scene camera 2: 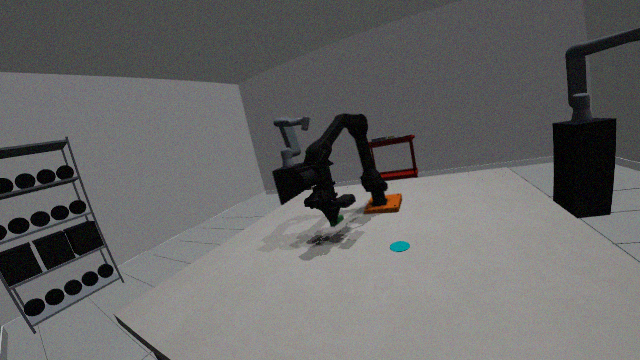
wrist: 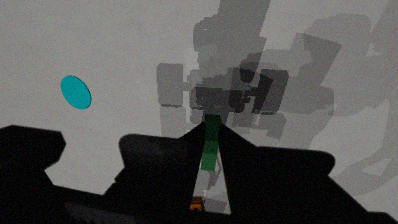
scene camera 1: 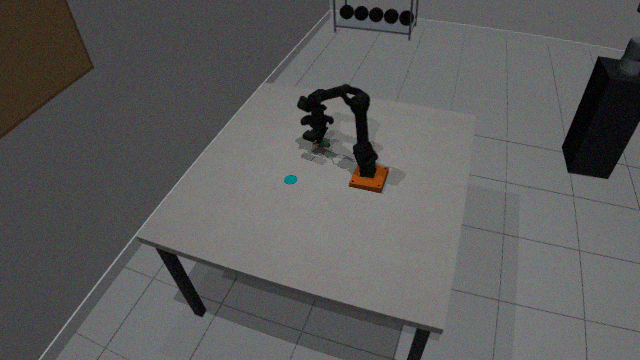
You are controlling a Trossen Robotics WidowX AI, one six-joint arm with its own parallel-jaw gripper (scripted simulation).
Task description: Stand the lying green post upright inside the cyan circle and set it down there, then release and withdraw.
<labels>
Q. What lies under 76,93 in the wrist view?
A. A cyan circle.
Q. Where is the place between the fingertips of my gripper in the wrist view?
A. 212,126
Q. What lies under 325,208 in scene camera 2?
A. My gripper.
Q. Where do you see a green post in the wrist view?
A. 209,155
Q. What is my gripper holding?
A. A green post.
</labels>
